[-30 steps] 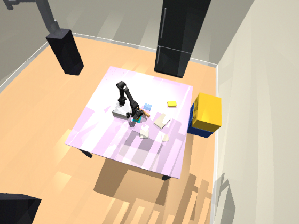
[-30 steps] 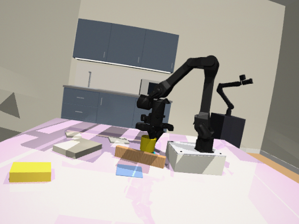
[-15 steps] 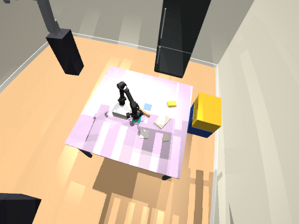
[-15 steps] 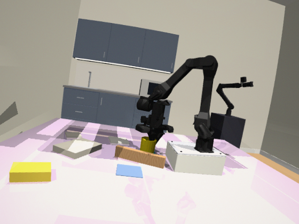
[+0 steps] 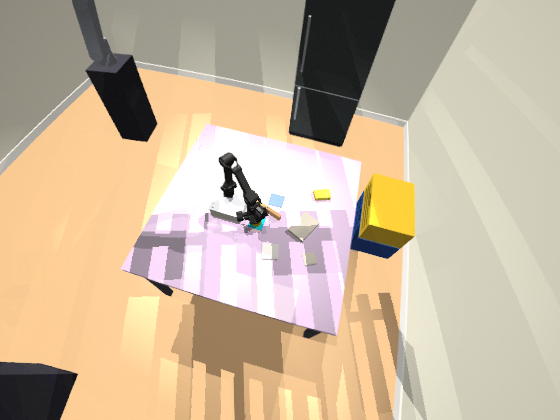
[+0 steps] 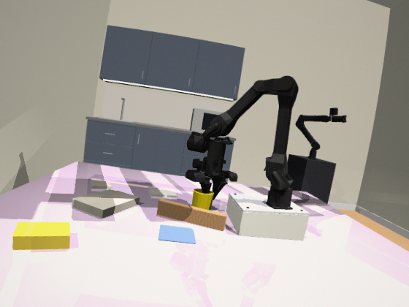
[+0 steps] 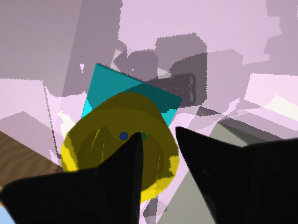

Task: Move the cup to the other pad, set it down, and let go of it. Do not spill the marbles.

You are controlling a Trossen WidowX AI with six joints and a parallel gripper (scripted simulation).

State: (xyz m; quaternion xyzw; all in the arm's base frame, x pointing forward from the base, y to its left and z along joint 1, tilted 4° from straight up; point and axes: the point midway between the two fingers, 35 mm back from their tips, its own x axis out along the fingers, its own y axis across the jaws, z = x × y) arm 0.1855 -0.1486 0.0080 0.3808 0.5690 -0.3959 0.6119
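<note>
Now: gripper tip 20 mm short of the yellow cup, 10 mm to the right of it and 10 mm above it. Round my gripper tip: light blue pad 210 mm to the left, 130 mm ahead, 50 mm below; then wooden block 110 mm to the left, 80 mm ahead, 30 mm below; then flat white tile 170 mm to the right, 150 mm ahead, 40 mm below.
</note>
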